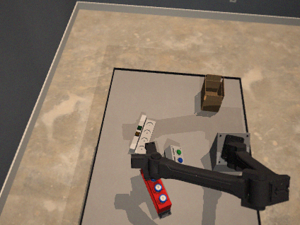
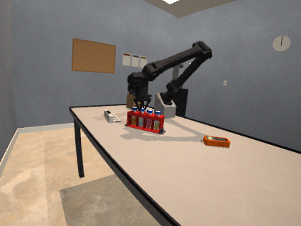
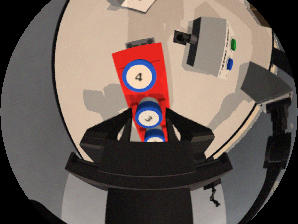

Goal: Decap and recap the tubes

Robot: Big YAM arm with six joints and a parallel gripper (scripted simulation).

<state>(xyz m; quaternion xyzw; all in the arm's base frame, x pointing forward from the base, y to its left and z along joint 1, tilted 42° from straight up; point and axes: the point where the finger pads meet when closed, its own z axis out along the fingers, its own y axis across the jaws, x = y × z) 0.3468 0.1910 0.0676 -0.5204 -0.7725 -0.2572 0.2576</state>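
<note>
My gripper is now 5 cm to the left of the blue tube cap and 3 cm short of it. Round my hand: green key: 17 cm to the right, 11 cm behind, 5 cm below; key housing: 15 cm to the right, 10 cm behind, 6 cm below; blue key: 13 cm to the right, 12 cm behind, 5 cm below.
</note>
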